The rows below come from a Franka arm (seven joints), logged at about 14 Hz.
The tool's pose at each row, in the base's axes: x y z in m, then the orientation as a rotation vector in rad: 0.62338, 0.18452, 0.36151, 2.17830, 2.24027, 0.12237; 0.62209, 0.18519, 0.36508, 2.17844, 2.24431, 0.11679; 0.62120, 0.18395, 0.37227, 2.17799, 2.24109, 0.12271; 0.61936, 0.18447, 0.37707, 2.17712, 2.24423, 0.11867; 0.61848, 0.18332, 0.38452, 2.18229, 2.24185, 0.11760; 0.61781, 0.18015, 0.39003, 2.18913, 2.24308, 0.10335; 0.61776, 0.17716, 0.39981, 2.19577, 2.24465, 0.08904; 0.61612, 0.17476, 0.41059, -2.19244, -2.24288, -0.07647; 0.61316, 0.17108, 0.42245, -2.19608, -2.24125, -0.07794; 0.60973, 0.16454, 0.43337, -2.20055, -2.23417, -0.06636
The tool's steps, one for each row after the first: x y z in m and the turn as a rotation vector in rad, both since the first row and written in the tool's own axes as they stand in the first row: 0.00086, -0.00103, -0.00361, 0.00458, -0.00049, -0.00165; -0.00003, -0.00148, -0.01089, 0.00013, 0.00044, -0.00049; 0.00076, -0.00298, -0.01577, 0.00309, -0.00026, -0.00225; -0.00004, -0.00340, -0.02331, 0.00483, 0.00044, 0.00125; -0.00294, -0.00378, -0.02899, 0.01497, -0.00238, 0.00396; -0.00549, -0.00327, -0.03888, 0.02524, -0.00507, 0.00643; -0.00737, -0.00425, -0.04984, 0.03409, -0.00736, 0.00582; -0.01043, -0.00652, -0.06203, 0.03239, -0.00781, 0.00815; -0.01638, -0.00939, -0.07344, 0.03907, -0.01155, 0.01338
